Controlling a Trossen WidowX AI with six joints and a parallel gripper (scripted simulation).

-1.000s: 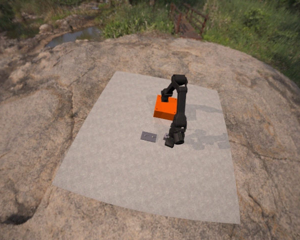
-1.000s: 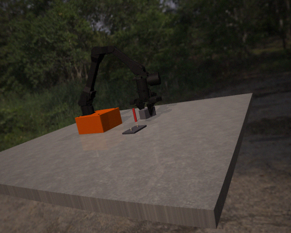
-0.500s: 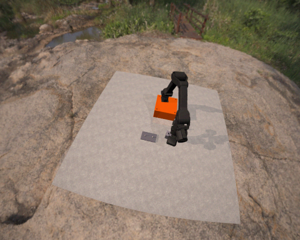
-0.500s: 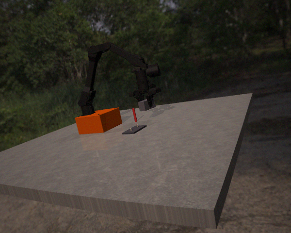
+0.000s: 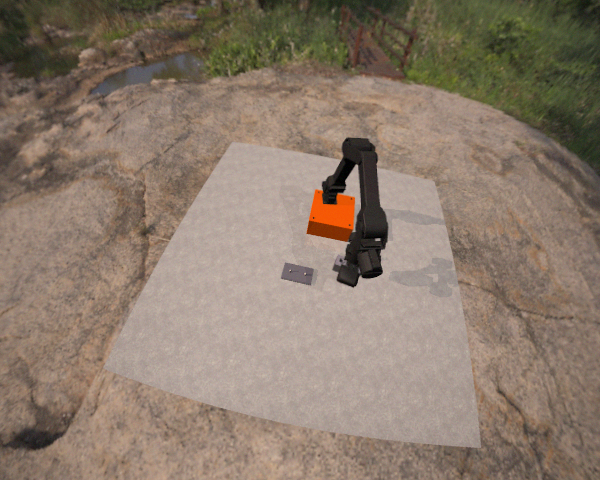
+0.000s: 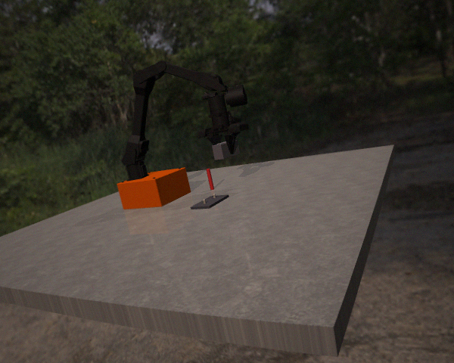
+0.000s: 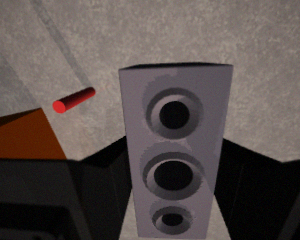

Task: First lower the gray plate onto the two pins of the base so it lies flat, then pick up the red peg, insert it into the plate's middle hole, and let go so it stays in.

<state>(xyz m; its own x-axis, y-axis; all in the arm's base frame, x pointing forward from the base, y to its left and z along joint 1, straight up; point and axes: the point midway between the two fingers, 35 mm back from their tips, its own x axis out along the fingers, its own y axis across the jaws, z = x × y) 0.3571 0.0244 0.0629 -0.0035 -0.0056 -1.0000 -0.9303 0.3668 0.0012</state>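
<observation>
My gripper tip is now 3 cm past the base, 16 cm to the left of it and 12 cm above it. The rest, counted from my gripper tip: red peg: 10 cm behind, 5 cm to the left, 9 cm below; gray plate: 3 cm above.
</observation>
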